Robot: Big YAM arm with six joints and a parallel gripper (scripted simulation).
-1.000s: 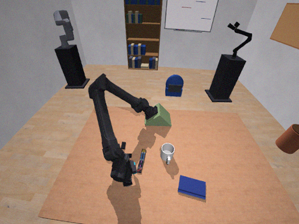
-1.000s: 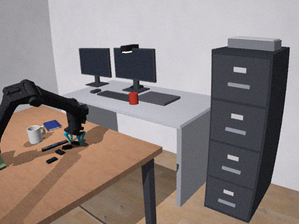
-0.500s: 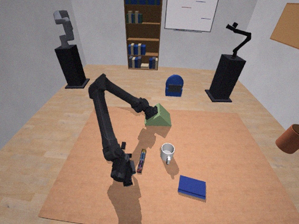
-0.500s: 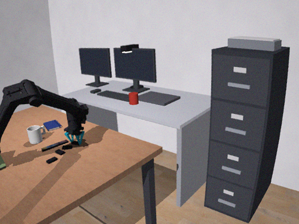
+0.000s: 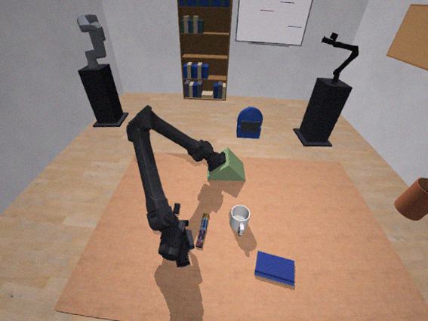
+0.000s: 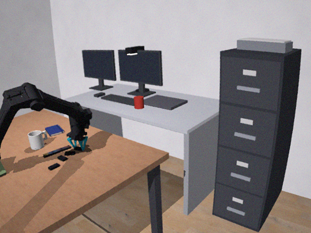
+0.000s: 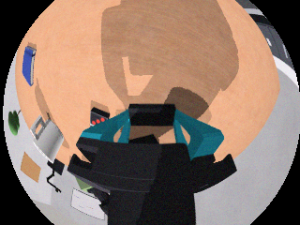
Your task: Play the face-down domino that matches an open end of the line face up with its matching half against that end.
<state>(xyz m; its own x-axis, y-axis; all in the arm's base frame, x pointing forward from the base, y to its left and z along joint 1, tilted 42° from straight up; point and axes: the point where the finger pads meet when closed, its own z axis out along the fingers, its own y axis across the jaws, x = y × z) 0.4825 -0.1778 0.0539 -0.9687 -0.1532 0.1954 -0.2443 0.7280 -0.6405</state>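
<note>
Right now the domino is right at my hand. Also, from my hand: blue book (8 cm ahead, 38 cm to the left).
</note>
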